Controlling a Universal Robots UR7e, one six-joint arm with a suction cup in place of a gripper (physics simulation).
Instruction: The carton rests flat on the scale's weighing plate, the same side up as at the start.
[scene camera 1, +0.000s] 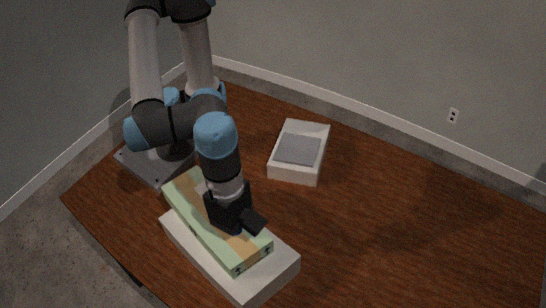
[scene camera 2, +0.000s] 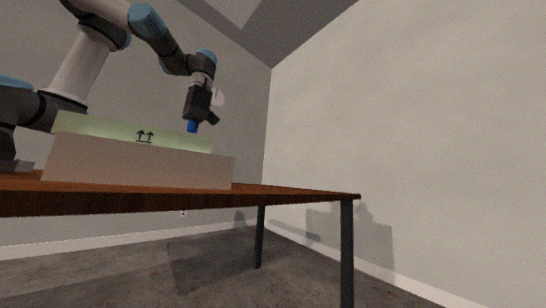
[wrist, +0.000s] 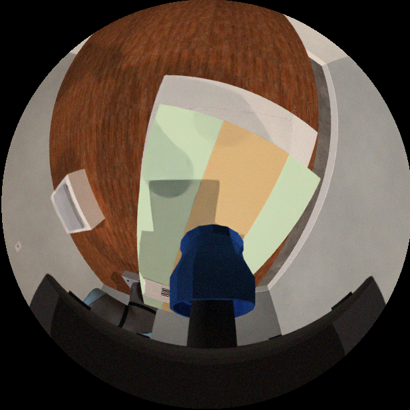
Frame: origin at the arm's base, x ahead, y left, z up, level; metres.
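Where they show: hand, tool point: (scene camera 2: 191, 131); arm's base, link origin: (scene camera 1: 175, 146).
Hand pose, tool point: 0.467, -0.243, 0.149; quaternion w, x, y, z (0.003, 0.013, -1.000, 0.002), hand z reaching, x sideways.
Things, the pixels of their top centre, and the offset from my tool point, as dx, dy, dz. "pt": a spot on its surface instead. Level surfaces: height alone.
- carton, top centre: (scene camera 1: 210, 212) (scene camera 2: 154, 132) -0.097, +0.023, -0.027
- white block, top centre: (scene camera 1: 223, 237) (scene camera 2: 169, 152) -0.051, +0.002, -0.084
- scale, top centre: (scene camera 1: 300, 139) -0.070, +0.445, -0.104
- white box with a grey weighing plate, surface spot: (scene camera 1: 298, 149) pt -0.055, +0.402, -0.105
- brown wooden table, surface height: dz -0.182
The carton (scene camera 1: 200, 234) (scene camera 2: 112, 129) (wrist: 245, 170), pale green with an orange stripe along its top, lies flat on a white block (scene camera 1: 282, 257) (scene camera 2: 140, 162) (wrist: 200, 92). Up arrows on its sides point upward. The scale (scene camera 1: 300, 126) (wrist: 91, 202) is a white box with a grey weighing plate (scene camera 1: 298, 149) (wrist: 68, 206); the plate bears nothing. The scale does not show in scene camera 2. My blue suction cup (scene camera 1: 236, 231) (scene camera 2: 192, 128) (wrist: 212, 234) is off and points down over the carton's top, very close to it. Whether it touches is hard to tell.
The brown wooden table (scene camera 1: 390, 210) (scene camera 2: 300, 191) (wrist: 115, 100) carries the block, the scale and the arm's grey base plate (scene camera 1: 145, 167). The base plate stands near the carton's far end. Walls (scene camera 1: 360, 55) (scene camera 2: 400, 100) rise beyond the table.
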